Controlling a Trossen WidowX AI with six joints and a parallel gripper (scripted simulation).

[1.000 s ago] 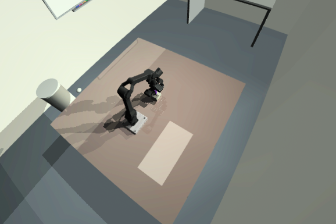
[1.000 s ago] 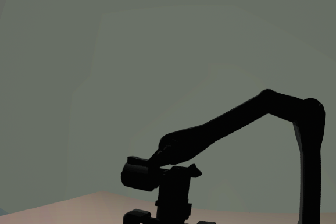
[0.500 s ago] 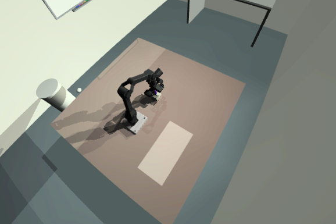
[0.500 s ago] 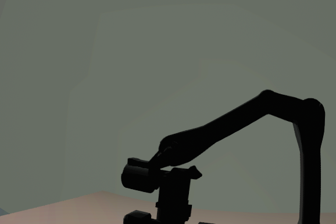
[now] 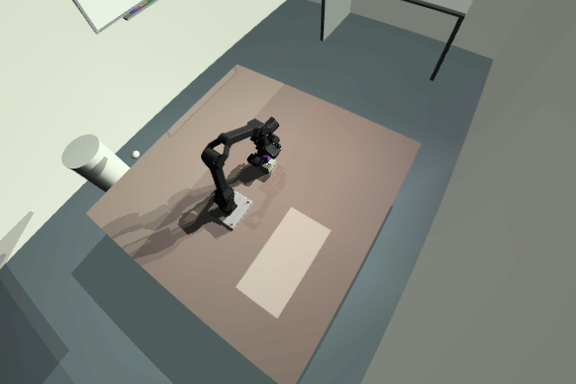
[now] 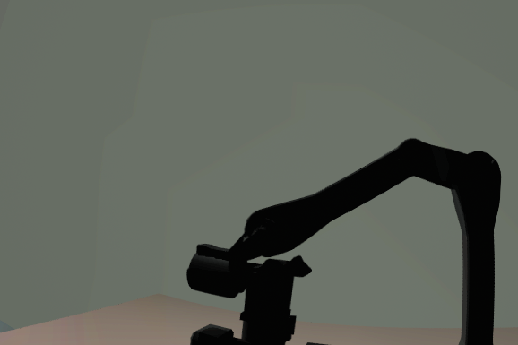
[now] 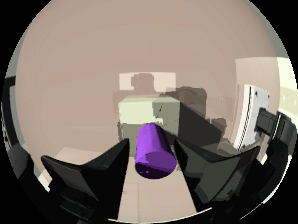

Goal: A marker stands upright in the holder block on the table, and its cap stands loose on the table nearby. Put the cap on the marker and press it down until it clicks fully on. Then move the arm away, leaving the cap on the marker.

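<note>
My gripper tip is 1 cm below the purple cap.
</note>
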